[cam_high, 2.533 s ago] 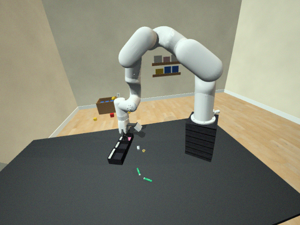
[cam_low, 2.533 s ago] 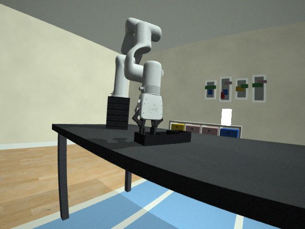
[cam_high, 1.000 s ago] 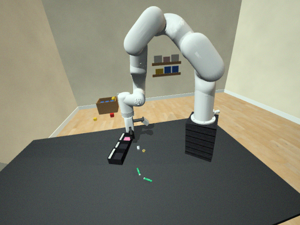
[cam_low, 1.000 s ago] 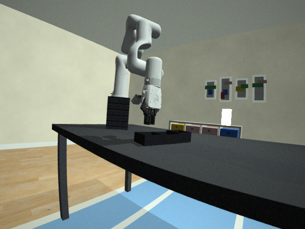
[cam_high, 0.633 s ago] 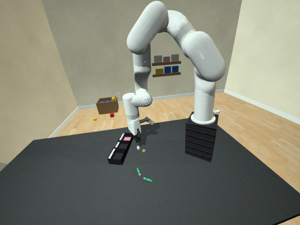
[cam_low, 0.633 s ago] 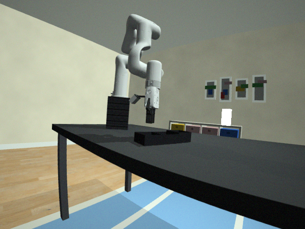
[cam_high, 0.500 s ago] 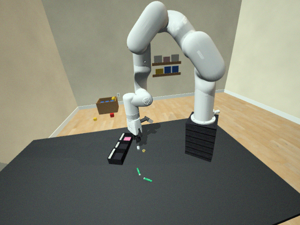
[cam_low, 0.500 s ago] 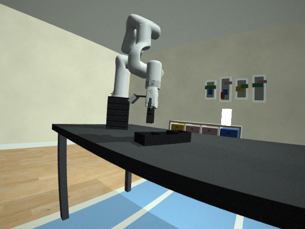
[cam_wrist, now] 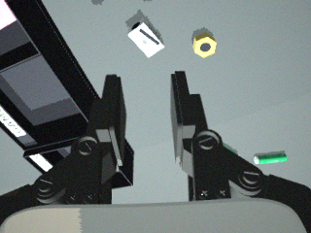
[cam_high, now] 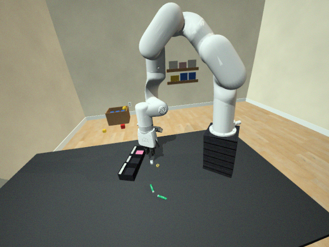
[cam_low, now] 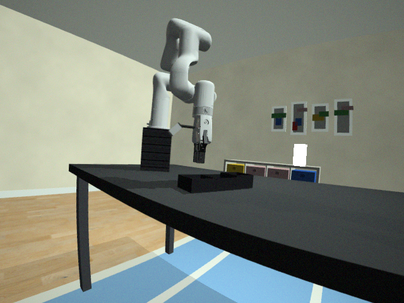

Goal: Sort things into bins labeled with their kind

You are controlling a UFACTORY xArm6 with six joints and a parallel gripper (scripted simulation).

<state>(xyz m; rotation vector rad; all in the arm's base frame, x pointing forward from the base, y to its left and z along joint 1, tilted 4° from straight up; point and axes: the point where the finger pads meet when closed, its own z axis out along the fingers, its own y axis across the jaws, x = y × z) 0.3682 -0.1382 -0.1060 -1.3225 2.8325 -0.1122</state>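
The white part lies 8 cm below my hand. The rest, counted from my hand: pink flat pad (11 cm to the right, 8 cm below, 6 cm ahead); then battery (17 cm to the left, 9 cm below, 3 cm ahead); then yellow hex nut (9 cm below, 4 cm to the left, 3 cm behind).
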